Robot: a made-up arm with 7 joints. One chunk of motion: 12 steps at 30 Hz.
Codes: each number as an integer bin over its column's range. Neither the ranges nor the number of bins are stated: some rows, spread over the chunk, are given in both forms.
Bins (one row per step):
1: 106 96 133 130 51 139
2: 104 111 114 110 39 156
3: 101 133 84 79 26 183
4: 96 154 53 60 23 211
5: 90 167 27 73 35 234
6: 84 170 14 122 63 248
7: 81 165 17 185 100 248
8: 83 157 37 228 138 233
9: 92 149 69 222 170 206
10: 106 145 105 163 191 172
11: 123 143 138 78 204 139
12: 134 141 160 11 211 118
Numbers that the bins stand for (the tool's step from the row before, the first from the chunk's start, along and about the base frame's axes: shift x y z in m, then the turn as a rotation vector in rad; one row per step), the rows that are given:
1: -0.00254 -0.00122 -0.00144 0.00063 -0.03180 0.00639
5: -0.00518 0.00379 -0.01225 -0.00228 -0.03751 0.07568
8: -0.00633 0.00308 -0.01123 0.00562 -0.00075 0.07495
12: 0.00207 0.00195 0.00131 -0.00544 0.02530 -0.00893
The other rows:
2: -0.00287 -0.00016 -0.00338 -0.00039 -0.03608 0.01879
3: -0.00336 0.00139 -0.00644 -0.00197 -0.04072 0.03848
4: -0.00419 0.00287 -0.00960 -0.00294 -0.04179 0.05891
6: -0.00616 0.00400 -0.01357 0.00022 -0.02752 0.08589
7: -0.00666 0.00365 -0.01327 0.00343 -0.01431 0.08589
9: -0.00485 0.00252 -0.00796 0.00532 0.01067 0.05526
10: -0.00254 0.00224 -0.00429 0.00231 0.01816 0.03046
11: 0.00026 0.00209 -0.00093 -0.00202 0.02280 0.00639

